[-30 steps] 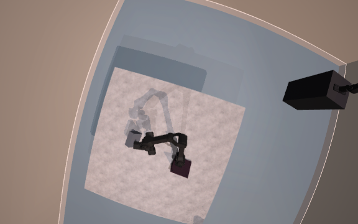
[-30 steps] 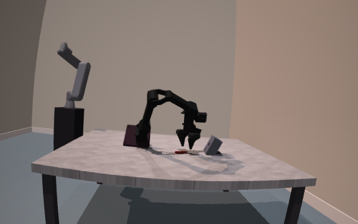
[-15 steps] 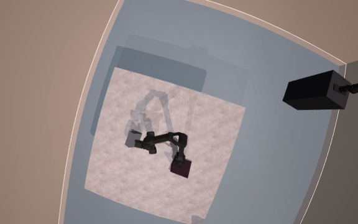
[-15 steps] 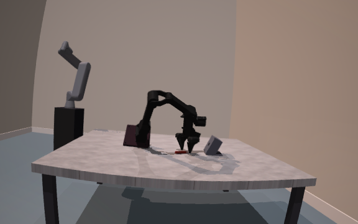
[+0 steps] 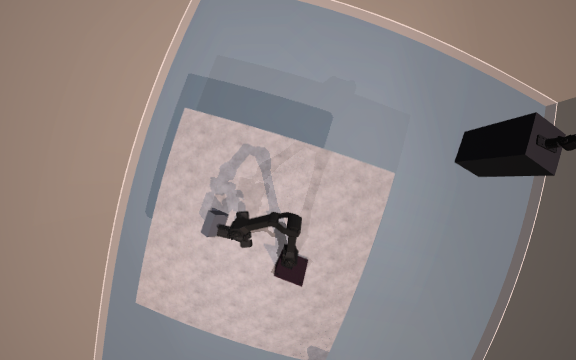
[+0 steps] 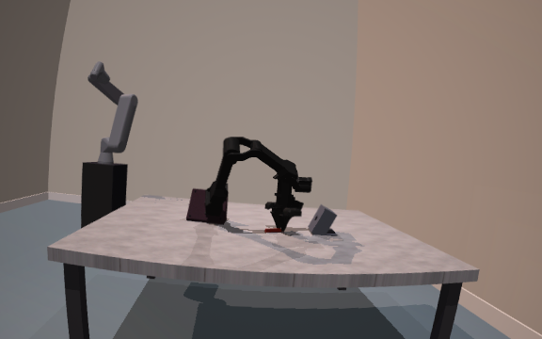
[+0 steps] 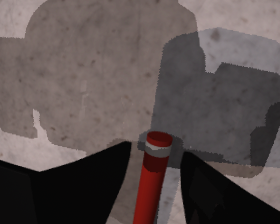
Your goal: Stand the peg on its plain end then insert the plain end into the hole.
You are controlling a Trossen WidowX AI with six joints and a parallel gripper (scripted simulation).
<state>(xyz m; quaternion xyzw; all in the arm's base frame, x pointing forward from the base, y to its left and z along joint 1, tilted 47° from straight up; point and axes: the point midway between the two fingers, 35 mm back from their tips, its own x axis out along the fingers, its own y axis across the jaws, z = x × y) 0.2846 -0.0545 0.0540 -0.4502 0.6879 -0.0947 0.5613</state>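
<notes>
The red peg is 1 cm behind my gripper tip and 1 cm to the right of it. The rest, counted from my gripper tip: sloped panel: 17 cm ahead, 6 cm to the left, 4 cm above.
</notes>
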